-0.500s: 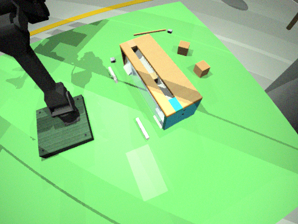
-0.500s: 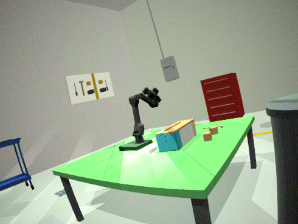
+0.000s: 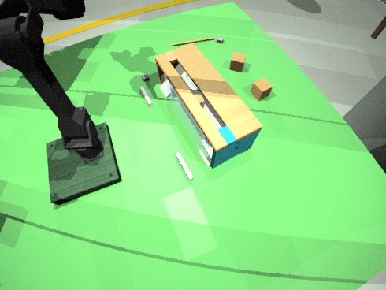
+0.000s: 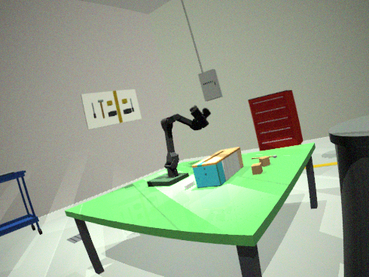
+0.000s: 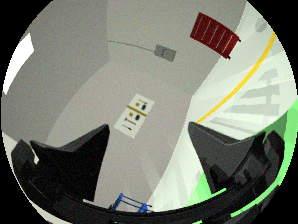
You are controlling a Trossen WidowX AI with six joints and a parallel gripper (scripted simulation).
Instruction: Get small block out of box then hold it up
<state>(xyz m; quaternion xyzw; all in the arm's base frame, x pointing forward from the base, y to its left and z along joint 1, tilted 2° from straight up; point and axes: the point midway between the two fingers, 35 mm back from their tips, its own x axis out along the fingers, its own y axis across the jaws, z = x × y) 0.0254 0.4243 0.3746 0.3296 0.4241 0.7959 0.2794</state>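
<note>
My gripper tip is 46 cm to the left of the box, 35 cm above it and 32 cm short of it. The rest, counted from my gripper tip: tan block 47 cm to the right, 33 cm ahead, 32 cm below; thin wooden stick 50 cm ahead, 41 cm below, 10 cm to the right.
</note>
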